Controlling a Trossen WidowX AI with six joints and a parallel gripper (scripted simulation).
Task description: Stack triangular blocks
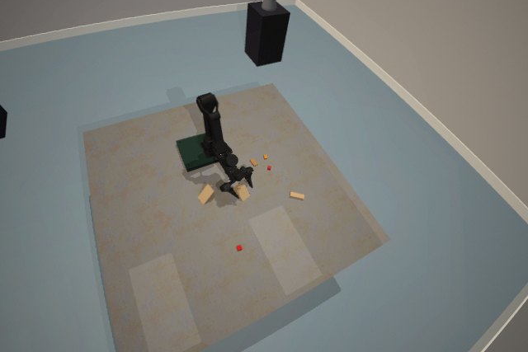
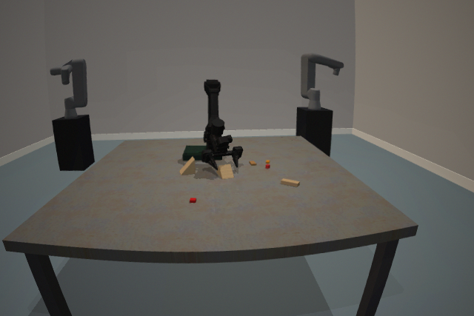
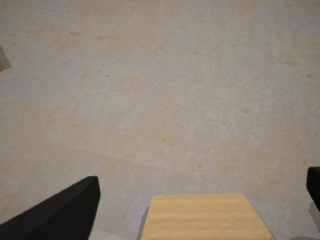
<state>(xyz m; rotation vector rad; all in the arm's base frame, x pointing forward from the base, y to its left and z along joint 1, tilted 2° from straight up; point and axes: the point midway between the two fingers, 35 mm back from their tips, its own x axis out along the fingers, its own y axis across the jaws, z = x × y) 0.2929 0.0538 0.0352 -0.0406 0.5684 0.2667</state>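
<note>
The triangular block is 30 mm behind my gripper tip, 20 mm below it and 10 mm to the right of it. Round my gripper tip: orange cube 220 mm to the left, 180 mm behind, 40 mm below; tan plank 250 mm to the left, 120 mm ahead, 40 mm below.
</note>
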